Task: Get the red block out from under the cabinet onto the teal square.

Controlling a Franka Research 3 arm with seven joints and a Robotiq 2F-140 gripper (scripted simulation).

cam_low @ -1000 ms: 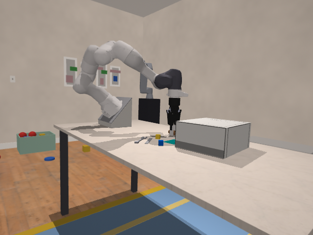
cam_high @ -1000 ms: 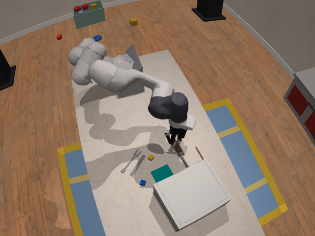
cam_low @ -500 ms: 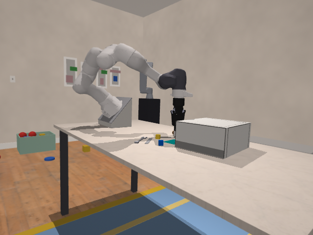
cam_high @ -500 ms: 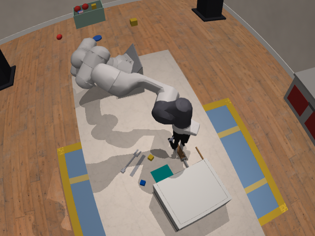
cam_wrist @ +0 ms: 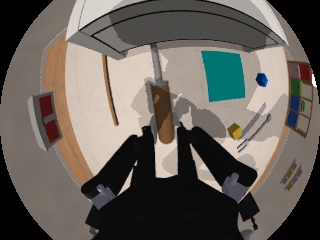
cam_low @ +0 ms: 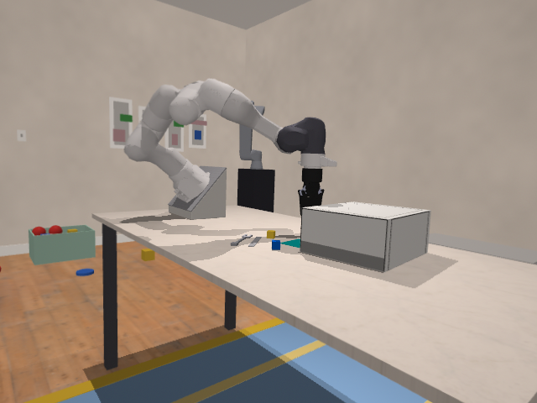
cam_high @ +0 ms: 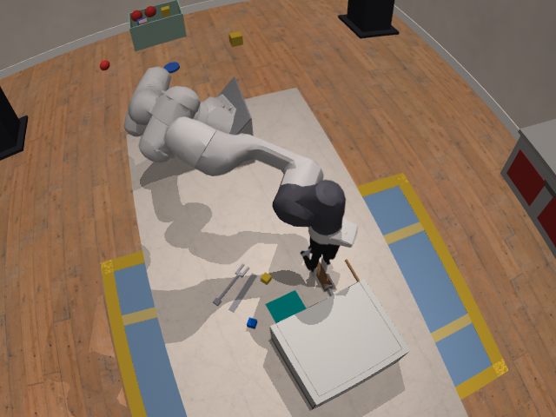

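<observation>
Right now my hand is 30 mm past the yellow cube, 160 mm to the left of it and 20 mm above it. The rest, counted from my hand: long hooked tool (160 mm ahead, 30 mm to the right, 20 mm below); thin wooden stick (80 mm ahead, 110 mm to the left, 30 mm below); teal square (90 mm ahead, 140 mm to the right, 40 mm below).
</observation>
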